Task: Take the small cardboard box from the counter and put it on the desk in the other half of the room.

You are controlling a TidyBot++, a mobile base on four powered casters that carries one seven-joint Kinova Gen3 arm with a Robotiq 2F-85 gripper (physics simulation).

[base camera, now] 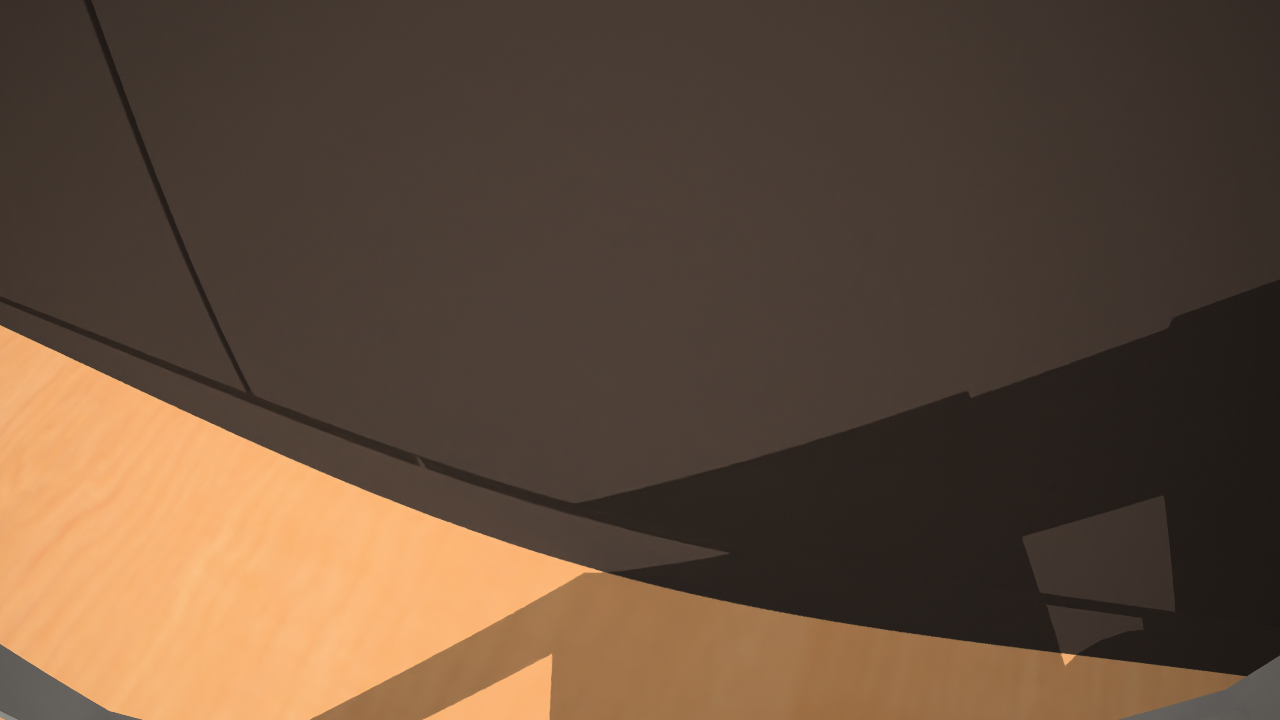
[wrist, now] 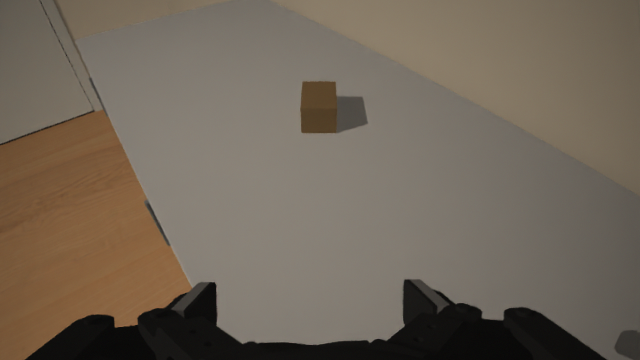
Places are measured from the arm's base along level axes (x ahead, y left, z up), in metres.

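Pixels of known places: gripper, fingertip midpoint: (wrist: pixel 310 302).
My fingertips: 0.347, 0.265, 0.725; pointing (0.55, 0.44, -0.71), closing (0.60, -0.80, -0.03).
Note:
Behind a point stands the place of what it marks, as x, y, z.
The small cardboard box (wrist: pixel 319 107) {0.685, 0.498, 0.563} sits upright on the grey counter (wrist: pixel 280 200) {0.523, 0.451, 0.513}, in the upper middle of the wrist view, with its shadow to its right. One side of the box faces the gripper squarely. My gripper (wrist: pixel 310 302) {0.347, 0.265, 0.725} is open, its two fingers wide apart at the bottom of the wrist view. It is over the counter, apart from the box, with nothing between the fingers. The box and the gripper do not show in the base camera view. The desk does not show in either view.
Dark cabinet fronts (base camera: pixel 581 223) {0.240, 0.017, -0.137} stand close ahead of the base, above the wooden floor (base camera: pixel 179 501) {0.334, 0.345, -0.397} (wrist: pixel 65 225) {0.368, 1.788, -0.397}. A beige wall (wrist: pixel 525 65) {0.937, 0.241, 0.616} runs along the counter's far side. A pale door or panel (wrist: pixel 35 70) {0.802, 2.686, -0.013} stands past the counter's left end. Shadows fall across the cabinet and floor.

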